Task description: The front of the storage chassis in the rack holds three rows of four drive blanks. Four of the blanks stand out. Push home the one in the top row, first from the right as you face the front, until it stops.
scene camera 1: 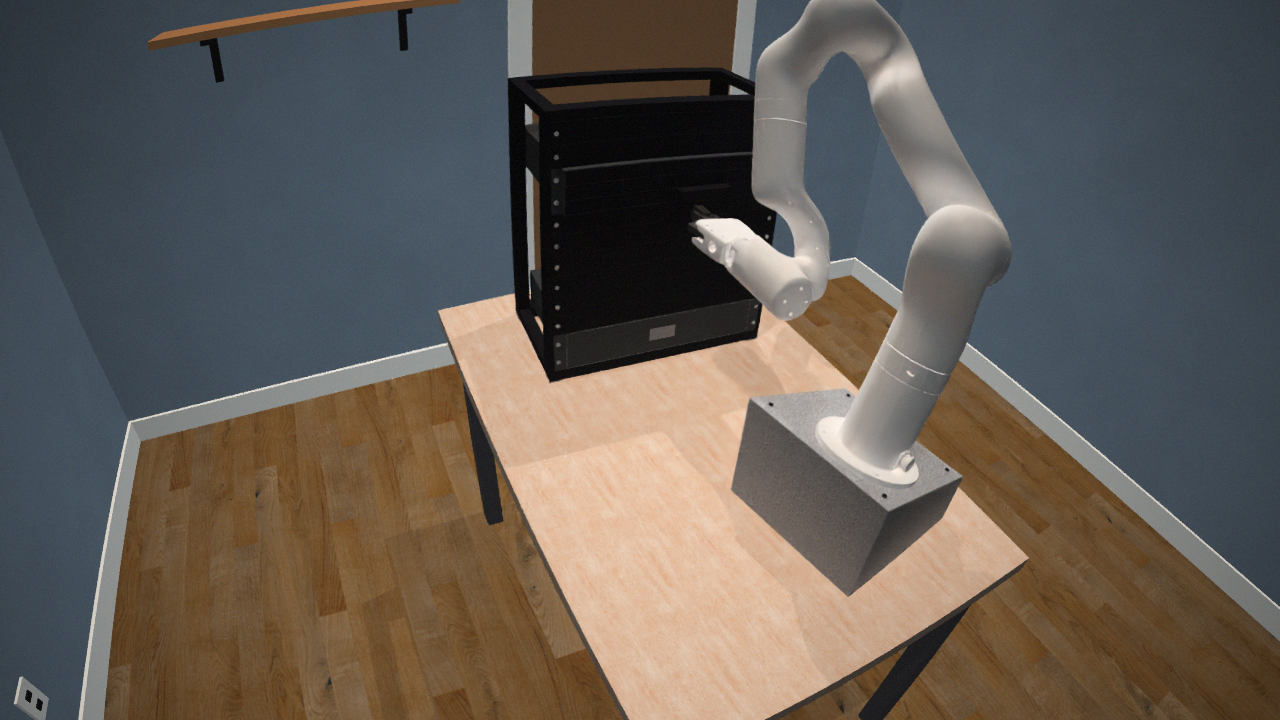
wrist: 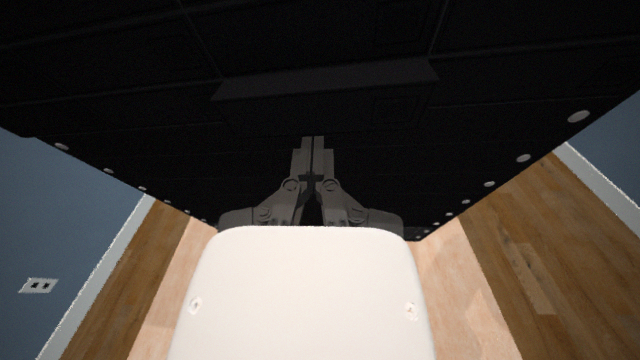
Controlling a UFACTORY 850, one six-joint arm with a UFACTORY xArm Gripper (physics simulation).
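The black storage chassis (scene camera 1: 626, 186) (wrist: 110, 65) is mounted high in the rack, with its front seams faint in the wrist view. One blank (scene camera 1: 704, 188) (wrist: 325, 80) stands out in the lower part of the chassis, second column from the right, its upper face catching light. The top-row blank at the far right cannot be made out; the arm covers part of that side in the scene view. My gripper (scene camera 1: 695, 213) (wrist: 314, 144) is shut and empty, its tips low in front of the dark face, below the lit upper face. Contact cannot be told.
The black rack (scene camera 1: 546, 241) stands on the wooden table (scene camera 1: 617, 528), with a grey panel (scene camera 1: 608, 342) at its bottom. The white arm (scene camera 1: 781, 161) reaches in from the right, from its grey base block (scene camera 1: 805, 492). Round screw heads (wrist: 579, 116) line the rack's side.
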